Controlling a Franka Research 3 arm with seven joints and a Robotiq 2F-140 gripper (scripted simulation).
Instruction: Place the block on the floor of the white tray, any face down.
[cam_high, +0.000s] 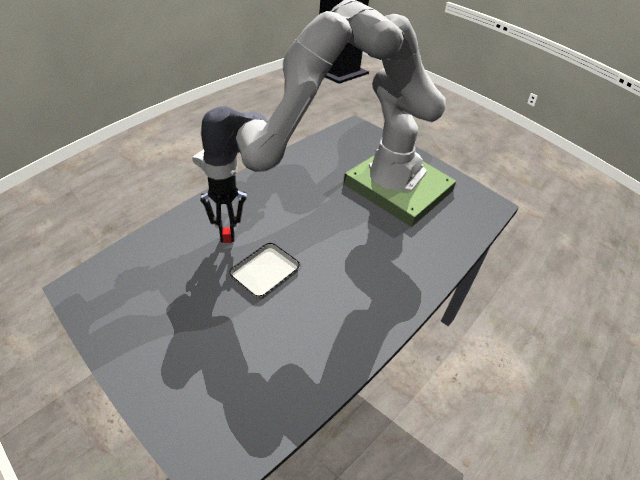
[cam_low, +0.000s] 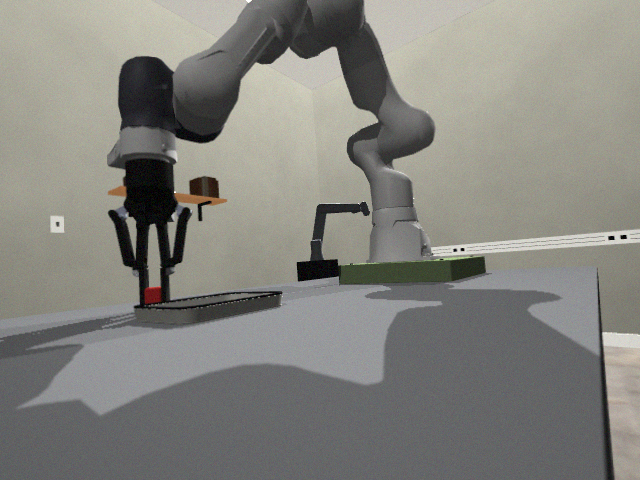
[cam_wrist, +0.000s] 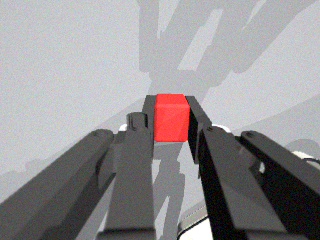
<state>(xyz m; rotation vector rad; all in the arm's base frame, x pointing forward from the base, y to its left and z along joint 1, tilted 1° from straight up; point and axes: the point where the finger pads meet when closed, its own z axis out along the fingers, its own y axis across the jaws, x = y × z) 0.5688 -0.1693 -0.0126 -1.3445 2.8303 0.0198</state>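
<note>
Now: hand 170 mm to the right of the white tray and 20 mm above it. Also, from my hand: red block (20 mm below).
</note>
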